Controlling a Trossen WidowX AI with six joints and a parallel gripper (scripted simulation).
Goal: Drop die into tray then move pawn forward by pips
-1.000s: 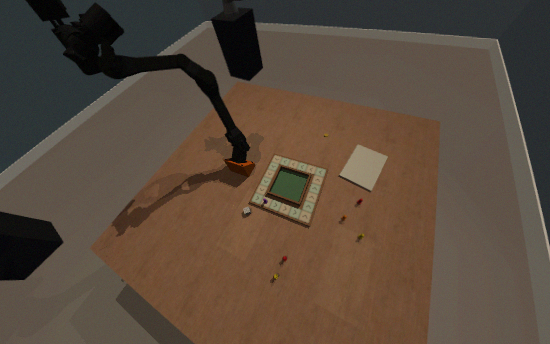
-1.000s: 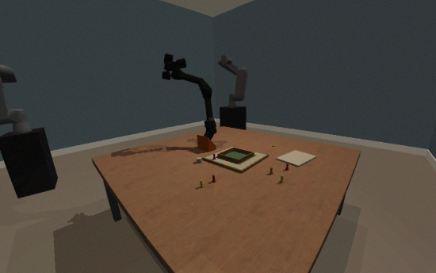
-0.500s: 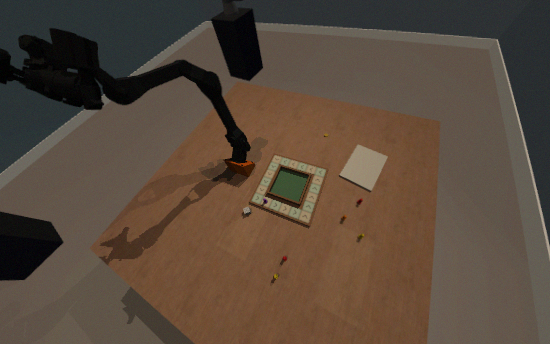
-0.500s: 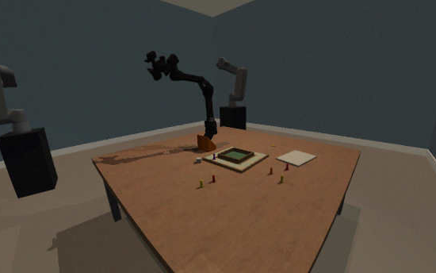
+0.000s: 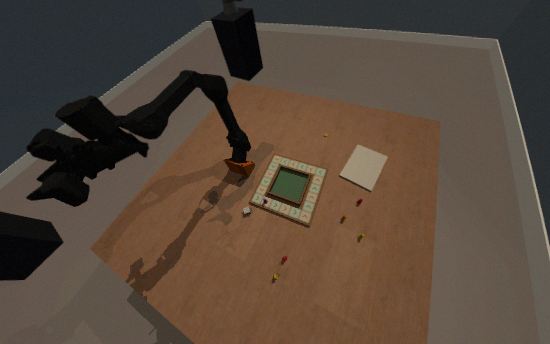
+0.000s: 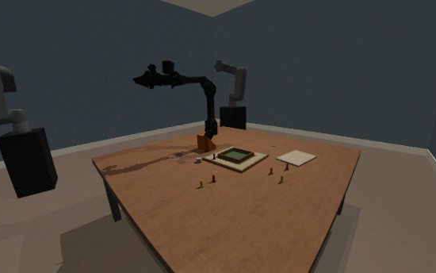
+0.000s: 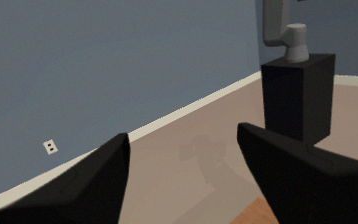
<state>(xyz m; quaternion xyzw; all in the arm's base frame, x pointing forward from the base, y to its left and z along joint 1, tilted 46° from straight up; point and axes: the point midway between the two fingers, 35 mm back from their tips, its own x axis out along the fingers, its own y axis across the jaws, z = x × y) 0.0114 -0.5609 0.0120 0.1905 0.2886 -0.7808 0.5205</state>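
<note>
Now: gripper tip 460 mm above the grey die, 250 mm to the right of it and 230 mm short of it. Also, from my gripper tip: white sheet: 700 mm to the left, 590 mm ahead, 470 mm below; purple pawn: 440 mm below, 320 mm to the left, 280 mm ahead; green dice tray: 460 mm below, 450 mm to the left, 330 mm ahead.
</note>
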